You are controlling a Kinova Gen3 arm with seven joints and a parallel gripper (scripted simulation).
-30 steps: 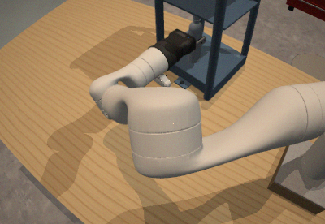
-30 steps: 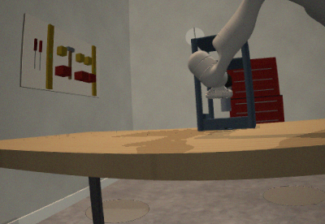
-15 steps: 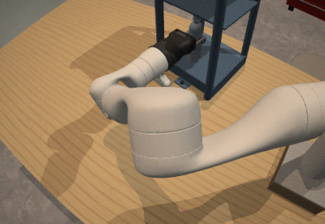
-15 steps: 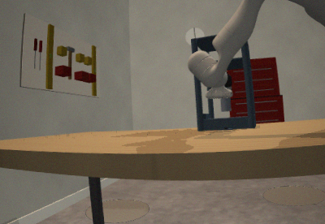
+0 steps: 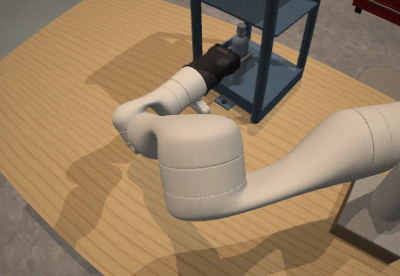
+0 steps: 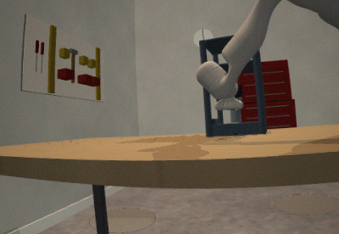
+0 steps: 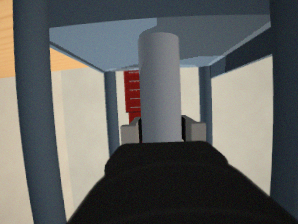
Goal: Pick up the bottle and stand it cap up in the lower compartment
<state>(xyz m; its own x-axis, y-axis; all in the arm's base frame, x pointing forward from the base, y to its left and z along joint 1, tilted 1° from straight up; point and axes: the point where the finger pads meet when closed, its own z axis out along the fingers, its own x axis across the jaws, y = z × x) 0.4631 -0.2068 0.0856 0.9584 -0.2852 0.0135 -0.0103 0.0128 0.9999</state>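
Now: the grey bottle 3 cm above my hand. The rest, counted from my hand: shelving unit 6 cm to the right, 5 cm above, 2 cm behind.
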